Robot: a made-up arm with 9 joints. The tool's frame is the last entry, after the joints.
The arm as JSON. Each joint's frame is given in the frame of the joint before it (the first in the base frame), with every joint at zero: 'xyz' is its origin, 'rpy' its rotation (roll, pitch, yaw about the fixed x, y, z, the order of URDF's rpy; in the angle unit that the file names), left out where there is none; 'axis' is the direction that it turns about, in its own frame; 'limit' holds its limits. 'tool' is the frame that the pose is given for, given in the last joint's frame.
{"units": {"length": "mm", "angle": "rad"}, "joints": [
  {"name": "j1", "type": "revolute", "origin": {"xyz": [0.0, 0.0, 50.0]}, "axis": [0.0, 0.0, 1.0], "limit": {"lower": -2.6, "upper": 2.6}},
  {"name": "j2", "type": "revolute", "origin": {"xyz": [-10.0, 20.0, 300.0], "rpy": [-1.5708, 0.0, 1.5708]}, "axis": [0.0, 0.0, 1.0], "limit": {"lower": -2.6, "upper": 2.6}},
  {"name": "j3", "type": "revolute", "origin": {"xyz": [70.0, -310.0, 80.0], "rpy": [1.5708, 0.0, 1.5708]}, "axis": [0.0, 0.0, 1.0], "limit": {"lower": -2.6, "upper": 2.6}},
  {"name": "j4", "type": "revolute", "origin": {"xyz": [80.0, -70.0, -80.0], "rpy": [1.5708, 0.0, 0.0]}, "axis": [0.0, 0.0, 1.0], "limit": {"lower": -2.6, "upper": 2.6}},
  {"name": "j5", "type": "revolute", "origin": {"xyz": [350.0, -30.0, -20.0], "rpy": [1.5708, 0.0, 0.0]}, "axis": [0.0, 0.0, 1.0], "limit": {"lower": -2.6, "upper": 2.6}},
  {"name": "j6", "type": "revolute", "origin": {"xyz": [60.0, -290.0, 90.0], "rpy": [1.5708, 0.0, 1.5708]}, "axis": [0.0, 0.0, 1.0], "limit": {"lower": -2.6, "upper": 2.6}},
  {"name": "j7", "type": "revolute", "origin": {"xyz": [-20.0, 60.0, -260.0], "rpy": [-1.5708, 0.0, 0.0]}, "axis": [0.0, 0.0, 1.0], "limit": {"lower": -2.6, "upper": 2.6}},
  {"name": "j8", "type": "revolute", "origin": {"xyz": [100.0, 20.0, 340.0], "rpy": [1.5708, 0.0, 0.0]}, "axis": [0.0, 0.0, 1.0], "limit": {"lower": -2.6, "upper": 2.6}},
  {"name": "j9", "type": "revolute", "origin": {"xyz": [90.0, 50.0, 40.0], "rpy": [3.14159, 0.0, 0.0]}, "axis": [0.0, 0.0, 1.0], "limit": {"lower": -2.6, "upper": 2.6}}
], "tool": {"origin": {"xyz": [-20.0, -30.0, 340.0]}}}
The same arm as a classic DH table. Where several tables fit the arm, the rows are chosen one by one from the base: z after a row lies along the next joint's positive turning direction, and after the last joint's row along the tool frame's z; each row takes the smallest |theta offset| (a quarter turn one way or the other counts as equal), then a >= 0, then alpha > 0; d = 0 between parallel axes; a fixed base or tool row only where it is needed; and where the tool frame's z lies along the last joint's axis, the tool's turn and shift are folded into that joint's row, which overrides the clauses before.
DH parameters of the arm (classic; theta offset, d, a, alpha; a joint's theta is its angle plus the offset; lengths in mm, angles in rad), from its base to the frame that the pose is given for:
j1: 1.5708 350 20 -1.5708
j2: -1.5708 90 310 -1.5708
j3: 0 -10 -80 -1.5708
j4: 0 50 -350 -1.5708
j5: 1.5708 120 290 -1.5708
j6: 0 -200 20 1.5708
j7: 0 400 -100 -1.5708
j8: 0.5071 0 -103 3.1416
j9: 1.4898 0 36.1 0
tool (fixed): 2.1589 320 0 0
Joint limits (rad, base to tool): -2.6..2.6 -2.6..2.6 -2.6..2.6 -2.6..2.6 -2.6..2.6 -2.6..2.6 -2.6..2.6 -2.6..2.6 -2.6..2.6

